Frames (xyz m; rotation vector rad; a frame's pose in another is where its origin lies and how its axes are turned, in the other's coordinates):
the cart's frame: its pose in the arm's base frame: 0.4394 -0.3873 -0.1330 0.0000 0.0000 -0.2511
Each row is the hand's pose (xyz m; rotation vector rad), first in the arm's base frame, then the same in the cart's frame.
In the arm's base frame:
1: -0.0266 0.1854 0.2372 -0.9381 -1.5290 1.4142
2: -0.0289 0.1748 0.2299 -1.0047 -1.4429 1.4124
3: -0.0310 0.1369 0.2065 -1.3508 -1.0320 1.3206
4: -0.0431 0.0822 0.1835 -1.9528 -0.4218 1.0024
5: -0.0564 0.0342 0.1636 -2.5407 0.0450 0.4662
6: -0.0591 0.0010 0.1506 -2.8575 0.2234 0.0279
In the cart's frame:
1: -0.5937 0.4390 0.3702 -0.7654 -1.6923 1.5881
2: -0.5933 0.4281 0.3629 -0.8449 -1.6124 1.5896
3: -0.5859 0.3909 0.3395 -1.2508 -1.2322 1.5034
4: -0.5840 0.3349 0.3165 -1.9321 -0.6797 1.1593
5: -0.5850 0.2851 0.2966 -2.5574 -0.2769 0.5621
6: -0.5793 0.2523 0.2836 -2.8667 -0.1364 0.0775

